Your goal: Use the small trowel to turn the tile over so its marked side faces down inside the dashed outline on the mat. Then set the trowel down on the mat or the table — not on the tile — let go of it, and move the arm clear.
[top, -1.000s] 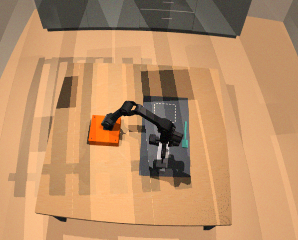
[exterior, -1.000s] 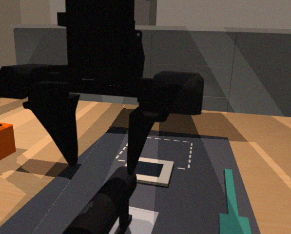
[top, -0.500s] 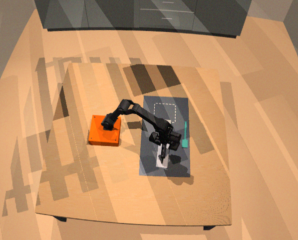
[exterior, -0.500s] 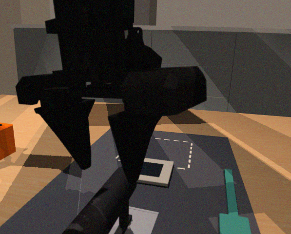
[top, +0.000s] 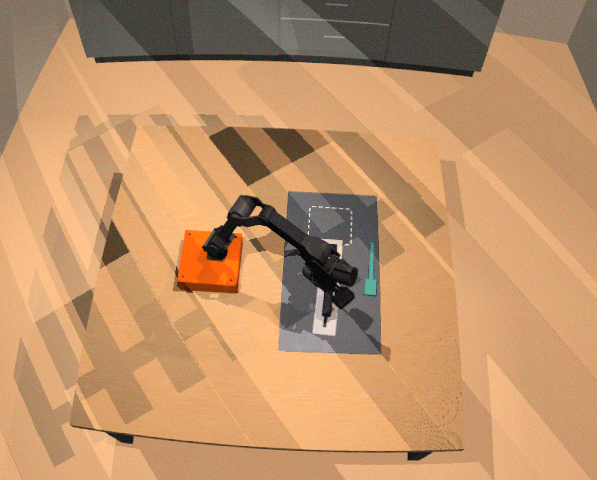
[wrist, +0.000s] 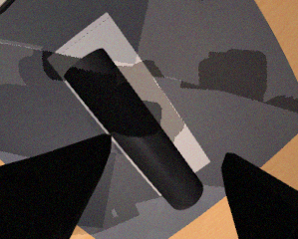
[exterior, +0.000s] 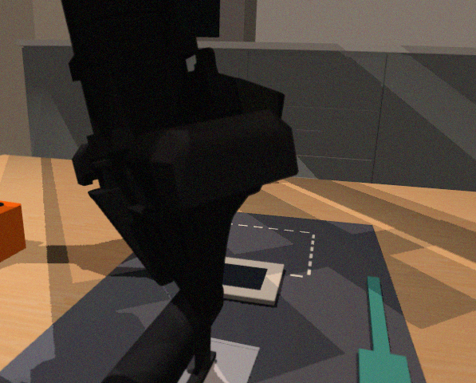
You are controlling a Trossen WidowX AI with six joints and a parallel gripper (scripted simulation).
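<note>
Now: the grey mat 160 mm to the left of my gripper tip and 120 mm below it. Also, from my gripper tip: teal flat tool: 140 mm ahead, 150 mm to the left, 100 mm below; then tile: 20 mm behind, 220 mm to the left, 100 mm below.
</note>
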